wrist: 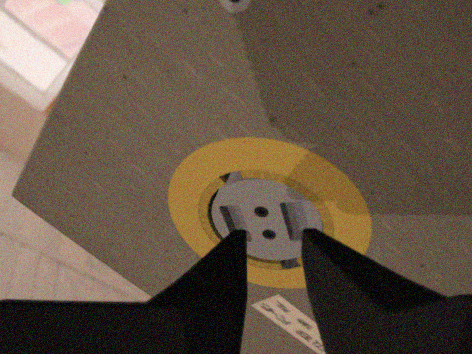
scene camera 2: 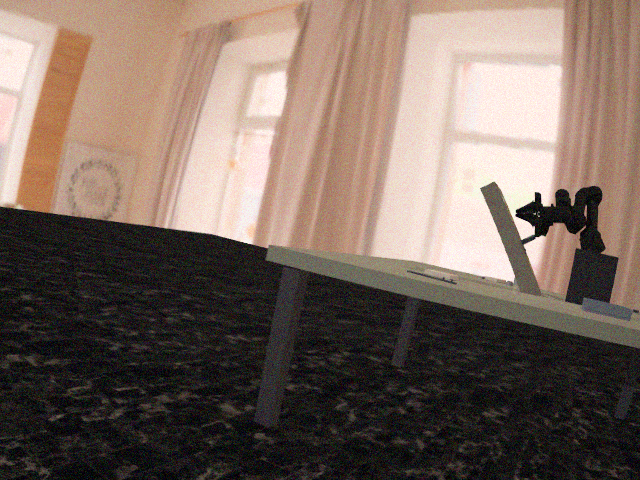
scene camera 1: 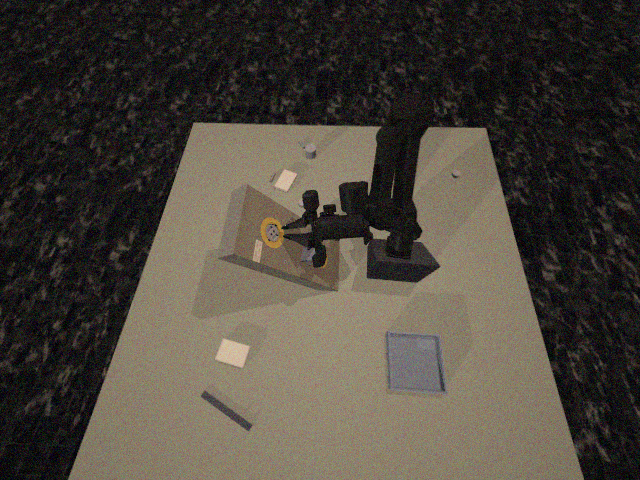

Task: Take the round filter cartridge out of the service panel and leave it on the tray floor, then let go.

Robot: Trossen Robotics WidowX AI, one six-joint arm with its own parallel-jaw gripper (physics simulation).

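Note:
The round grey filter cartridge [scene camera 1: 272,231] [wrist: 270,220] sits in its socket in the tilted service panel [scene camera 1: 251,206] [scene camera 2: 509,242] [wrist: 125,125]. A yellow ring [scene camera 1: 264,233] [wrist: 187,200] surrounds it. Two raised grips and two dark holes show on its face. My gripper [scene camera 1: 283,231] [scene camera 2: 517,212] [wrist: 273,242] is partly open, with nothing between its fingers. In the wrist view its tips overlap the lower part of the cartridge's face, near the lower ends of the grips. I cannot tell whether they touch. The shallow blue tray [scene camera 1: 415,367] [scene camera 2: 607,308] lies on the table, apart from the panel.
A grey-blue part [scene camera 1: 307,254] projects from the panel's lower right, beneath my gripper. A label [wrist: 291,321] is below the ring. Pale blocks [scene camera 1: 232,353] [scene camera 1: 285,180], a dark bar [scene camera 1: 226,410] and a small cylinder [scene camera 1: 310,150] are on the table. The arm's dark base [scene camera 1: 395,268] stands right of the panel.

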